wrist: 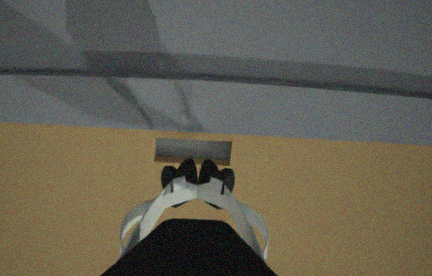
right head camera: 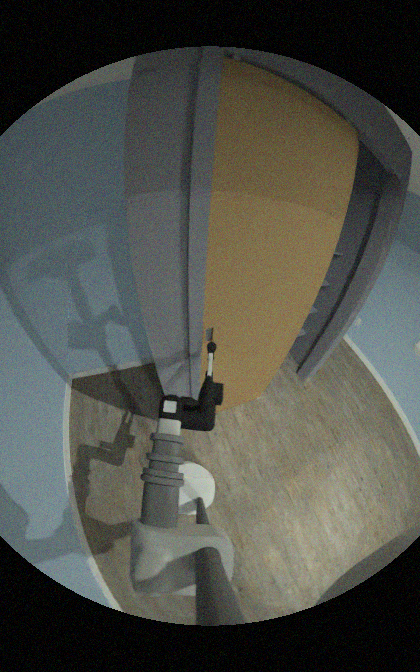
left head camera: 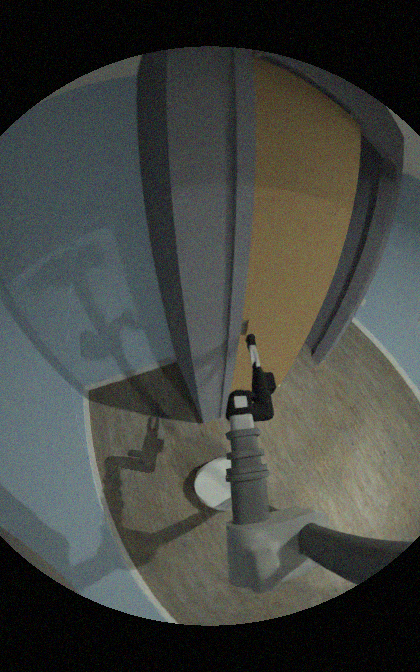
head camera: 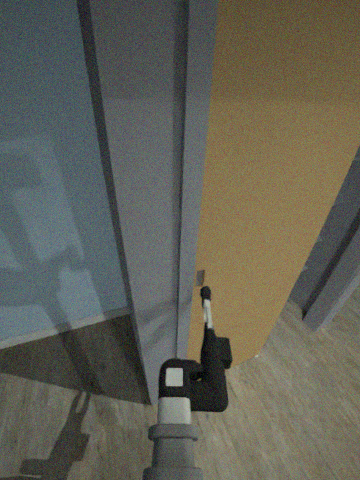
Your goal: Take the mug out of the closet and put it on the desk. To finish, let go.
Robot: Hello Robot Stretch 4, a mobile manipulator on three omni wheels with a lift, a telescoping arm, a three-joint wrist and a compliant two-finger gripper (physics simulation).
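Frame: origin at the robot's base, x right, y ahead, z up, level; metres.
Where they show: gripper, fingertip midpoint: [wrist: 198,174] [head camera: 205,289].
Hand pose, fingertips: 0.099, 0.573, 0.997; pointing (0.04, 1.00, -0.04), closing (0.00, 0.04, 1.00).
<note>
Each offset is from my fingertips to the top centre of the thing, as dx, dy, dz. "spot": to the spot under its first point.
The closet is tall and grey, with an orange sliding door [head camera: 270,175] [left head camera: 300,200] [right head camera: 275,225] [wrist: 340,200] across most of its front. A small grey recessed handle {spot: -0.008, +0.072, -0.015} [head camera: 200,277] [left head camera: 244,327] [right head camera: 209,334] [wrist: 193,150] sits in the door near its left edge. My gripper [head camera: 205,292] [left head camera: 251,340] [right head camera: 211,346] [wrist: 198,174] is shut and empty. Its fingertips are in front of the door, beside the handle; in the wrist view they appear just below the recess. Whether they touch the door cannot be told. The mug and the desk do not show in these views.
The closet's grey side panel {spot: -0.174, -0.024, +0.328} [head camera: 145,200] [left head camera: 205,225] [right head camera: 160,240] stands left of the door. On the right, an open strip shows the dark interior [right head camera: 325,295] beside the right frame post [right head camera: 370,280]. A blue wall [head camera: 40,150] stands at the left. A white round object [left head camera: 212,485] [right head camera: 200,485] is on the floor beneath my arm.
</note>
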